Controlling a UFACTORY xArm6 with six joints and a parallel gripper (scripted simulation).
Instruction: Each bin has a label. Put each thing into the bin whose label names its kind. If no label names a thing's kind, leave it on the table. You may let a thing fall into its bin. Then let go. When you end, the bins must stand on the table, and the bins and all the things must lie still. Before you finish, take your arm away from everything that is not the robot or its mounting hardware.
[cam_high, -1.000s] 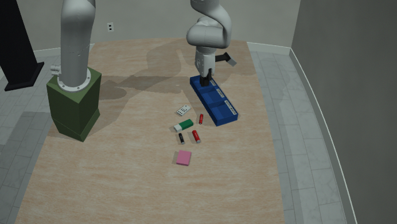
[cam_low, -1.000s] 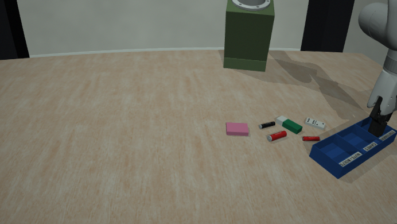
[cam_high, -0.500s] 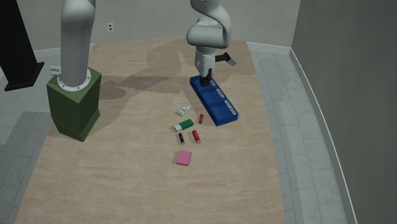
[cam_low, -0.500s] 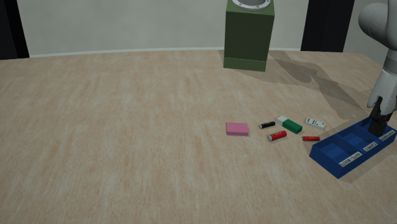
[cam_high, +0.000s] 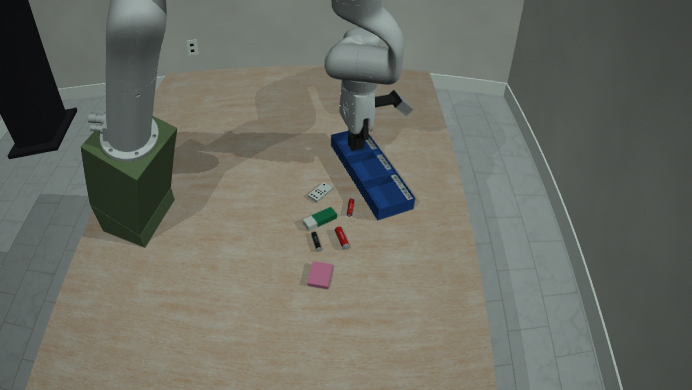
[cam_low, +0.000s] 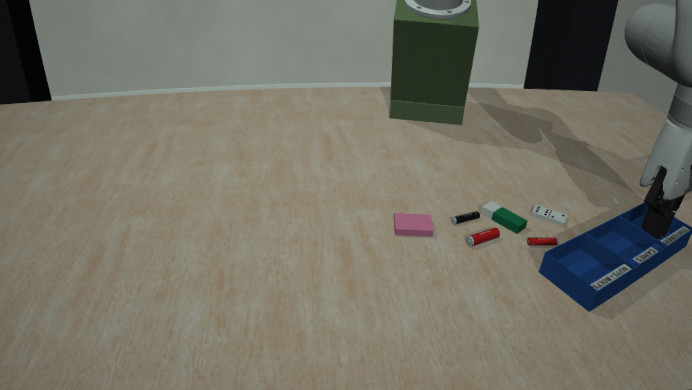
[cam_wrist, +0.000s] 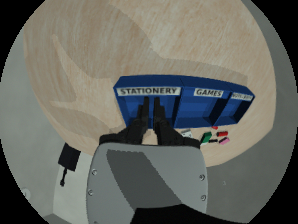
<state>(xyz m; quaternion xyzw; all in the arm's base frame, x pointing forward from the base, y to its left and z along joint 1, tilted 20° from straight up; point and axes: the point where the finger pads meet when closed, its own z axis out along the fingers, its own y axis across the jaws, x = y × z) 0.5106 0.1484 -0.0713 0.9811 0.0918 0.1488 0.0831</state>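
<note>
The white domino is 12 cm to the right of my hand, 10 cm behind it and 3 cm below it. Also, from my hand: blue bin 8 cm to the right, 2 cm below, 2 cm ahead; green-and-white eraser 20 cm to the right, 11 cm behind, 3 cm below; thin red battery 17 cm to the right, 4 cm behind, 3 cm below.
</note>
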